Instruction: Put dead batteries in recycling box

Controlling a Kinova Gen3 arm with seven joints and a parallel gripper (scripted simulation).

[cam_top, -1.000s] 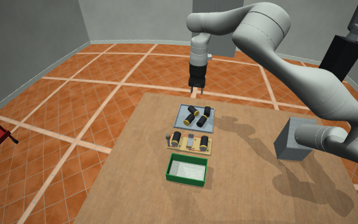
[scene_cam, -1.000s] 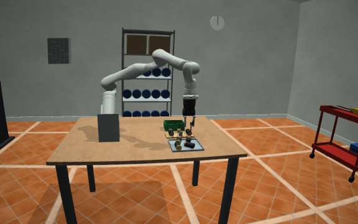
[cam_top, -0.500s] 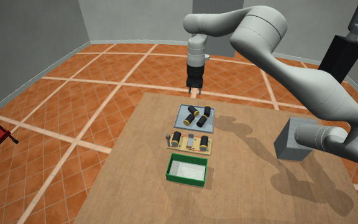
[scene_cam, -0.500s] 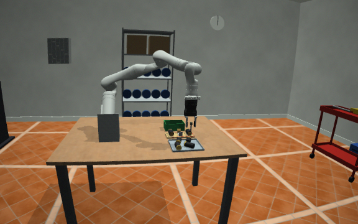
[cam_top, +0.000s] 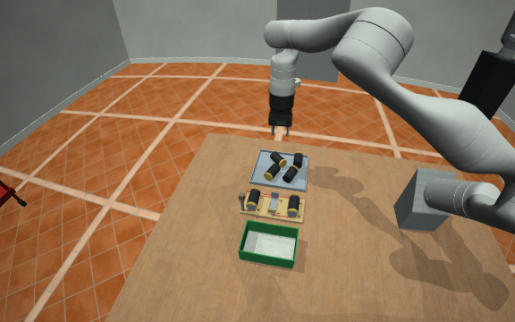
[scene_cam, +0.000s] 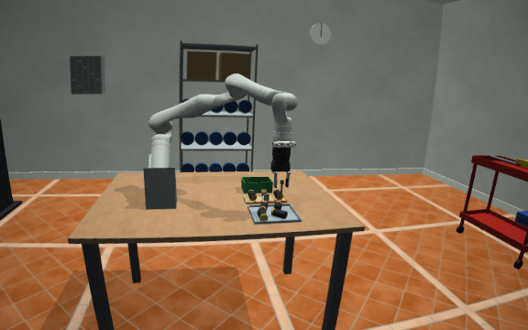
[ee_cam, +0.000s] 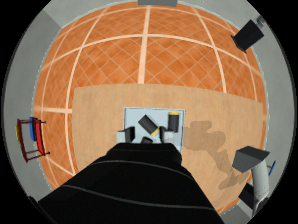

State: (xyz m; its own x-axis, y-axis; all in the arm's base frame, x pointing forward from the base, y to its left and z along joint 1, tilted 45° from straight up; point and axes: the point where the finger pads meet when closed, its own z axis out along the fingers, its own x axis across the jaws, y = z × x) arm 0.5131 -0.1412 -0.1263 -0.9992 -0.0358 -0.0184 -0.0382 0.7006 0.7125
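Now: the grey tray 2 cm behind my hand, 4 cm to the left of it and 15 cm below it. Also, from my hand: green recycling box 2 cm behind, 36 cm to the left, 14 cm below.
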